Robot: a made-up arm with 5 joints.
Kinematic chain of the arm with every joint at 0, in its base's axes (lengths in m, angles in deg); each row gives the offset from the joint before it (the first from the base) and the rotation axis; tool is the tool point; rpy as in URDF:
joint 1: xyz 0 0 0.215 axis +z
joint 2: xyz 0 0 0 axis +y
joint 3: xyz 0.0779 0 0.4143 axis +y
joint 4: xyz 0.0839 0 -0.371 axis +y
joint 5: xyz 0.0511 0 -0.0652 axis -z
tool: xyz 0 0 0 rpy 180 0 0
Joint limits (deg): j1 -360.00..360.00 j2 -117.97..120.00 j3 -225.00..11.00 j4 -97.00..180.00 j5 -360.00..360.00
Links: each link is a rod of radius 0.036 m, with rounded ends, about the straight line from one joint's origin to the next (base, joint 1, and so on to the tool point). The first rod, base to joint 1, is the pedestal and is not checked.
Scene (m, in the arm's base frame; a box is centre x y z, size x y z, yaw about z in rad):
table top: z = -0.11
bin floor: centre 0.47 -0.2 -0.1 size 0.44 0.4 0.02 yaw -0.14
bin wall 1: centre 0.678 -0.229 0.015 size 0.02 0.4 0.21 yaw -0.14
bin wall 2: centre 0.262 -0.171 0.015 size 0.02 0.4 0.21 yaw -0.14
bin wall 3: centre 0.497 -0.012 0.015 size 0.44 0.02 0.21 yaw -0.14
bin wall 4: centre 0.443 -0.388 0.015 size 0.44 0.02 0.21 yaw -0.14
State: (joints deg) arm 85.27 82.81 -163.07 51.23 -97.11
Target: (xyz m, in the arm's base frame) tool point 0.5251 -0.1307 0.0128
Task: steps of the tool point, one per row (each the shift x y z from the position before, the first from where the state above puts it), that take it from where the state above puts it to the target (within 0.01 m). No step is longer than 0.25 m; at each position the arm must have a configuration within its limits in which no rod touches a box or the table.
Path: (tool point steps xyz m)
1: 0.2093 -0.0519 0.0058
2: 0.1805 -0.1129 0.0073
3: 0.1325 -0.1597 0.0079
4: 0.0725 -0.1864 0.0084
5: 0.0082 -0.1900 0.0087
6: -0.0514 -0.1709 0.0084
7: -0.0988 -0.1329 0.0076
8: 0.0107 -0.0027 -0.1077
9: -0.0107 0.0027 -0.1109

